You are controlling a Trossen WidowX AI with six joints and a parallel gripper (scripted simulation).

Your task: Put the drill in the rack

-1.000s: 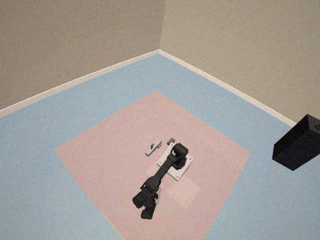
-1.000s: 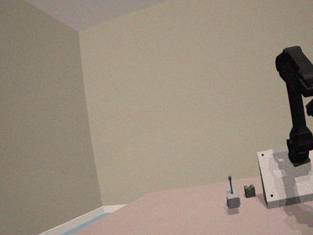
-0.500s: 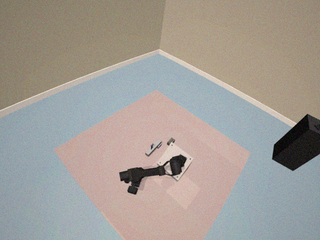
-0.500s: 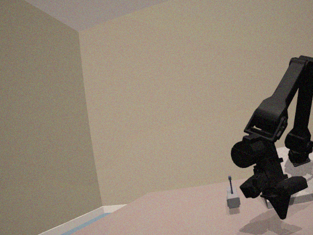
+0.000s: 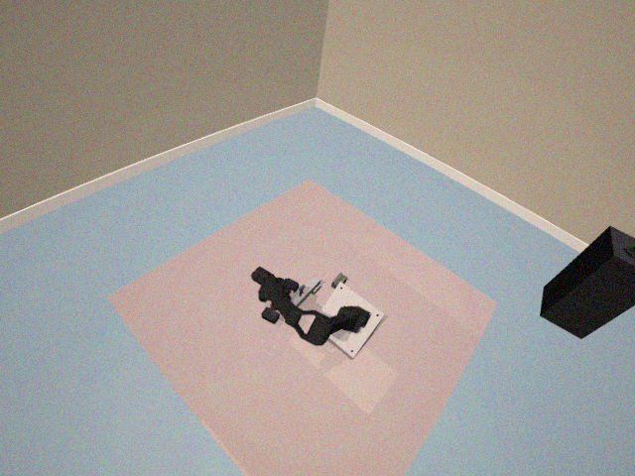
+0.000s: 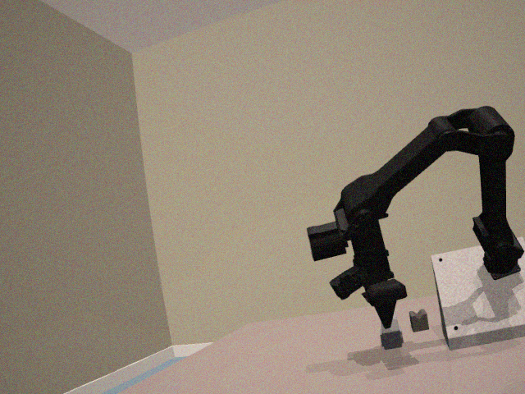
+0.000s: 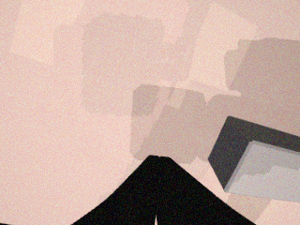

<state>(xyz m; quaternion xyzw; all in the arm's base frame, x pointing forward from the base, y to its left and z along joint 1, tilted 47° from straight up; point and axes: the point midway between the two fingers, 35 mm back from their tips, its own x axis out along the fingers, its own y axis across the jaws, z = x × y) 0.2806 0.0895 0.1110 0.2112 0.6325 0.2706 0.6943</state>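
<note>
The blue key lies 1 cm behind my gripper tip, 11 cm to the right of it and 1 cm above it. Round my gripper tip: rack (10 cm behind, 31 cm to the right, 6 cm below); grey holder block (1 cm behind, 15 cm to the right, 4 cm below); drill (1 cm behind, 17 cm to the right, 3 cm below).
</note>
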